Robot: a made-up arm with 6 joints. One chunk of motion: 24 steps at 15 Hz.
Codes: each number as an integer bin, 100 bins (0 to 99) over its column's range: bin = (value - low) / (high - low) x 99, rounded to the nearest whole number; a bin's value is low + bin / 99 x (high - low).
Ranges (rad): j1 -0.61..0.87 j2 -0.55..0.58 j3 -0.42..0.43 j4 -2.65..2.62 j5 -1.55..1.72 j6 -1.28..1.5
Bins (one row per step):
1: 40 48 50 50 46 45
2: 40 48 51 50 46 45
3: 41 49 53 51 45 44
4: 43 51 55 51 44 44
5: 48 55 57 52 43 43
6: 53 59 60 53 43 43
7: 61 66 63 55 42 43
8: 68 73 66 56 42 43
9: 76 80 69 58 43 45
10: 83 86 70 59 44 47
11: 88 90 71 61 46 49
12: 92 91 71 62 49 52
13: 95 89 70 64 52 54
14: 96 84 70 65 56 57
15: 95 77 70 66 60 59
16: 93 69 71 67 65 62
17: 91 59 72 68 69 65
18: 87 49 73 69 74 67
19: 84 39 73 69 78 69
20: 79 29 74 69 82 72
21: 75 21 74 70 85 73
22: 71 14 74 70 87 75
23: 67 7 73 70 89 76
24: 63 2 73 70 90 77
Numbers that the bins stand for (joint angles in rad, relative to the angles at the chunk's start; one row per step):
1: -0.0120 -0.0021 0.0093 0.0116 -0.0306 -0.0164
2: -0.0120 -0.0021 0.0179 0.0116 -0.0306 -0.0164
3: 0.0029 0.0093 0.0351 0.0648 -0.0636 -0.0444
4: 0.0328 0.0321 0.0522 0.0648 -0.0967 -0.0444
5: 0.1076 0.0778 0.0694 0.1181 -0.1297 -0.0725
6: 0.1823 0.1234 0.0952 0.1713 -0.1297 -0.0725
7: 0.3019 0.2033 0.1209 0.2778 -0.1627 -0.0725
8: 0.4066 0.2832 0.1467 0.3310 -0.1627 -0.0725
9: 0.5262 0.3631 0.1724 0.4375 -0.1297 -0.0164
10: 0.6308 0.4316 0.1810 0.4907 -0.0967 0.0398
11: 0.7056 0.4773 0.1896 0.5972 -0.0306 0.0960
12: 0.7654 0.4887 0.1896 0.6504 0.0685 0.1802
13: 0.8102 0.4659 0.1810 0.7569 0.1676 0.2364
14: 0.8252 0.4088 0.1810 0.8101 0.2997 0.3206
15: 0.8102 0.3289 0.1810 0.8633 0.4318 0.3768
16: 0.7803 0.2376 0.1896 0.9166 0.5970 0.4610
17: 0.7504 0.1234 0.1982 0.9698 0.7291 0.5453
18: 0.6906 0.0093 0.2068 1.0230 0.8942 0.6014
19: 0.6458 -0.1048 0.2068 1.0230 1.0264 0.6576
20: 0.5710 -0.2190 0.2154 1.0230 1.1585 0.7418
21: 0.5112 -0.3103 0.2154 1.0763 1.2576 0.7699
22: 0.4514 -0.3902 0.2154 1.0763 1.3236 0.8261
23: 0.3916 -0.4701 0.2068 1.0763 1.3897 0.8541
24: 0.3318 -0.5272 0.2068 1.0763 1.4227 0.8822

